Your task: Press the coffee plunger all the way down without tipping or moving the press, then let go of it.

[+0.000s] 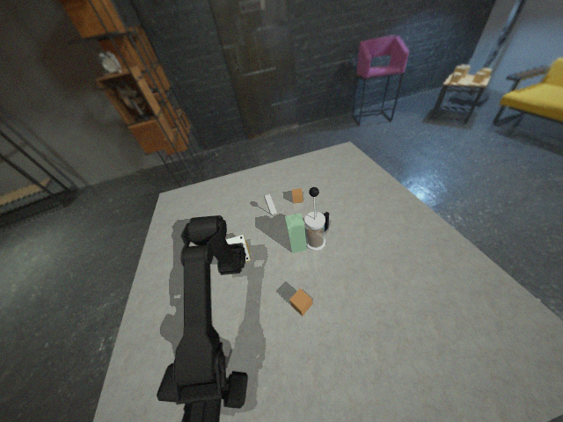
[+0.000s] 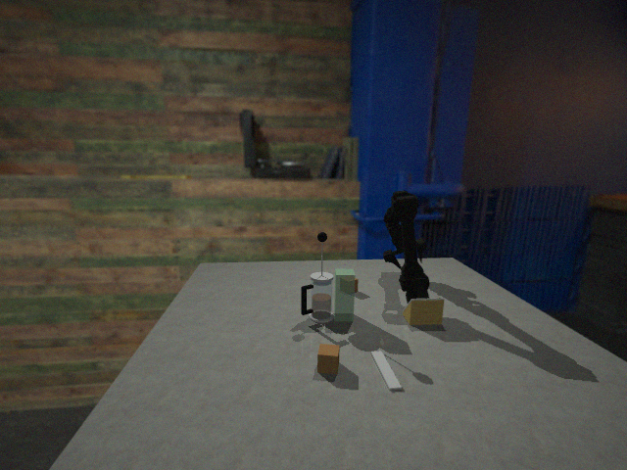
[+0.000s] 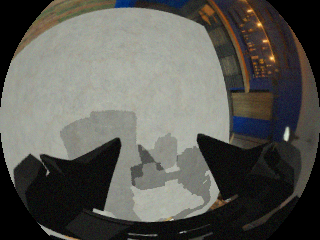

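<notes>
The glass coffee press is 40 cm ahead of my gripper tip, 43 cm to the left of it and 9 cm above it. From my gripper tip the other things lie so: white bar 22 cm ahead, 70 cm to the left, 4 cm below; then tall green box 32 cm ahead, 42 cm to the left, 3 cm above.
</notes>
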